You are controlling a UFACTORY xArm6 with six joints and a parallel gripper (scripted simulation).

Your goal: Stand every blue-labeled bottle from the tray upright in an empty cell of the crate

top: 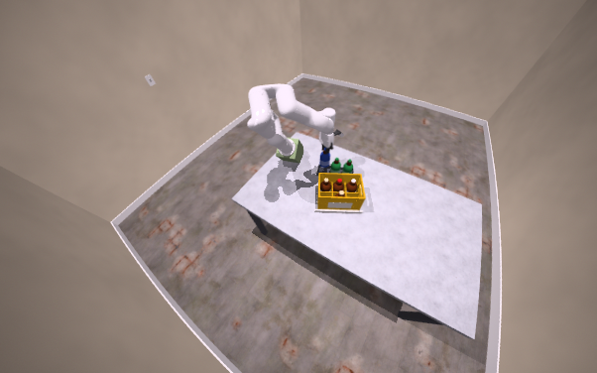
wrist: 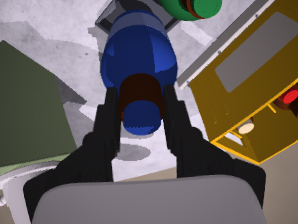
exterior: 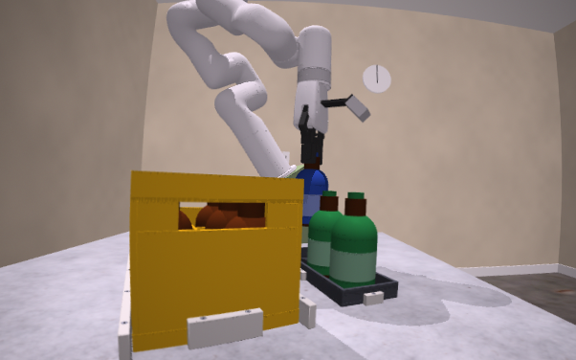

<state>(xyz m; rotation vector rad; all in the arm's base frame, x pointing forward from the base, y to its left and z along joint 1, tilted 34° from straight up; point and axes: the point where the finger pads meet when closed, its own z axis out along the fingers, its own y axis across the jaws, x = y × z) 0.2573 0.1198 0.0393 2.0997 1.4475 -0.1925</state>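
Right now the blue-labeled bottle is 70 mm below my hand. Round my hand: dark tray: 220 mm below, 80 mm ahead, 30 mm to the left; then yellow crate: 200 mm ahead, 170 mm to the right, 150 mm below.
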